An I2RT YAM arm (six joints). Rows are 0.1 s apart.
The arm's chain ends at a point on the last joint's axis. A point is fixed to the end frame.
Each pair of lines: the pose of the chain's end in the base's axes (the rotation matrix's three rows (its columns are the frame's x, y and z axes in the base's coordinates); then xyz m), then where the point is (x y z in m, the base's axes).
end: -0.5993, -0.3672, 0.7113; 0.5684, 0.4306, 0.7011; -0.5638, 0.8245, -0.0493; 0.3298, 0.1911, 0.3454
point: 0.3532 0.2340 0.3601
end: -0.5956, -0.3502, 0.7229; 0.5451, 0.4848, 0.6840; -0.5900, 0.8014, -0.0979; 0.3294, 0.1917, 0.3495
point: 0.3538 0.2349 0.3614
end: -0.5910, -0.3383, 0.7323; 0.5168, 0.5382, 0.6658; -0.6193, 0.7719, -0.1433; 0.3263, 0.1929, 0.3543
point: 0.3514 0.2364 0.3635
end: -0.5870, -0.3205, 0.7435; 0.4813, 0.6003, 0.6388; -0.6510, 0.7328, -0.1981; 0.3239, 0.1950, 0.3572
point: 0.3499 0.2386 0.3629
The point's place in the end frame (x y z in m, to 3 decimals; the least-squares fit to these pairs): 0.002 0.022 0.046
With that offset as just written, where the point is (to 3 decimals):
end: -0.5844, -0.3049, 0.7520; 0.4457, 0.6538, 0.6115; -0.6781, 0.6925, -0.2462; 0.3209, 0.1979, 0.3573
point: 0.348 0.241 0.360
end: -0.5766, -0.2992, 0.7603; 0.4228, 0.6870, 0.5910; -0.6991, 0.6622, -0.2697; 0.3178, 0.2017, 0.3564
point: 0.345 0.245 0.357
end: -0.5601, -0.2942, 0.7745; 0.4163, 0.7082, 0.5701; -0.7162, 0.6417, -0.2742; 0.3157, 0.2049, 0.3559
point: 0.344 0.248 0.356
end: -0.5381, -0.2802, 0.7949; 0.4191, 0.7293, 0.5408; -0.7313, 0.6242, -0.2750; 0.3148, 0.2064, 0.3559
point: 0.344 0.248 0.356
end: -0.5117, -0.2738, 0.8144; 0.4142, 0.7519, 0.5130; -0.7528, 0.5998, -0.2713; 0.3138, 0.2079, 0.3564
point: 0.344 0.249 0.356
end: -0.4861, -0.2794, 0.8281; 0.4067, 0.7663, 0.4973; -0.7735, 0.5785, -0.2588; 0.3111, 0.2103, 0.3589
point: 0.342 0.251 0.358
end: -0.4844, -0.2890, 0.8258; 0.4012, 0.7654, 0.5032; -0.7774, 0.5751, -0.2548; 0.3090, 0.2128, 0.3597
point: 0.340 0.254 0.359
